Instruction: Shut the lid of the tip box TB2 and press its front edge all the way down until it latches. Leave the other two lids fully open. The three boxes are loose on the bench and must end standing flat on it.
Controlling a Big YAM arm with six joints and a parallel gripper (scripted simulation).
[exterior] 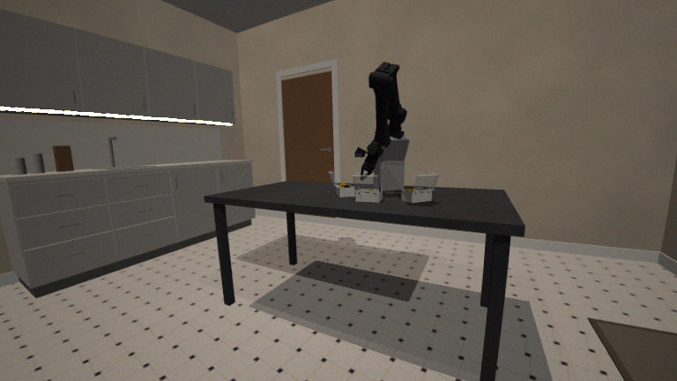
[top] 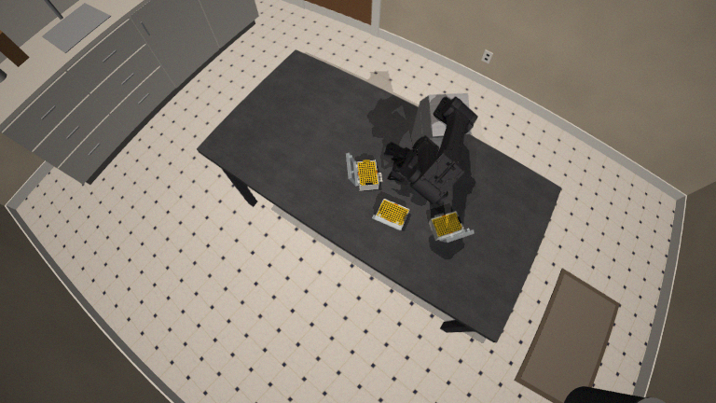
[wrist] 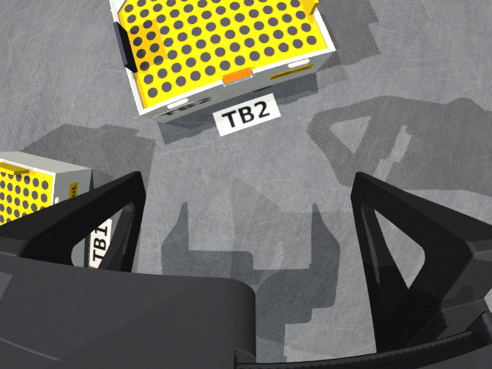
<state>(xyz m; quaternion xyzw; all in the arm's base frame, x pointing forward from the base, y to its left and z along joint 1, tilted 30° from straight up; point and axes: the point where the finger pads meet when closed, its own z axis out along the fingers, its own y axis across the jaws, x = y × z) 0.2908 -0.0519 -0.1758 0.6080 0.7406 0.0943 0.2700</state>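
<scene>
My hand is 10 cm short of the lid and 13 cm to the left of it. The rest, counted from my hand: tip box (6 cm ahead, 34 cm to the left, 4 cm below).
</scene>
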